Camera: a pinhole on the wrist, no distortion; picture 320 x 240 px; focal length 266.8 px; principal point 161.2 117.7 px. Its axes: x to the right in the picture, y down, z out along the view. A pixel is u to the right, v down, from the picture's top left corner.
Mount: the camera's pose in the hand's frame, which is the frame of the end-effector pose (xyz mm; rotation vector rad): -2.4 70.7 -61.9 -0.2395 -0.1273 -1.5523
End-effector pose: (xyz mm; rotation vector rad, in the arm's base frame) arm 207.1 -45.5 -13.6 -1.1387 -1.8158 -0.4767
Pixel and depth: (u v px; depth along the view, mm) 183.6 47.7 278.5
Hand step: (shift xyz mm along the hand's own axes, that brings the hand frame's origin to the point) -55.4 112.4 219.0
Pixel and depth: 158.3 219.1 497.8
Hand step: 220.9 191.7 406.2
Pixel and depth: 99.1 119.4 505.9
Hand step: 33.9 302.6 401.5
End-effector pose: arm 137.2 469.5 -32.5 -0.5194 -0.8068 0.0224
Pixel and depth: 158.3 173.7 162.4
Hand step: 42.9 110.1 92.8
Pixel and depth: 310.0 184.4 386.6
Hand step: 124.9 -49.2 356.1
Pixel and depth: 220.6 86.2 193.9
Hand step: -10.9 73.6 137.9
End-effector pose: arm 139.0 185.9 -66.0 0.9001 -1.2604 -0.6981
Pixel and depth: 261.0 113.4 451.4
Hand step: 24.9 11.1 415.6
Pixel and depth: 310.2 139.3 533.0
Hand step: 83.2 -95.1 521.0
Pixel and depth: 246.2 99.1 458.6
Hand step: 0.3 34.9 419.1
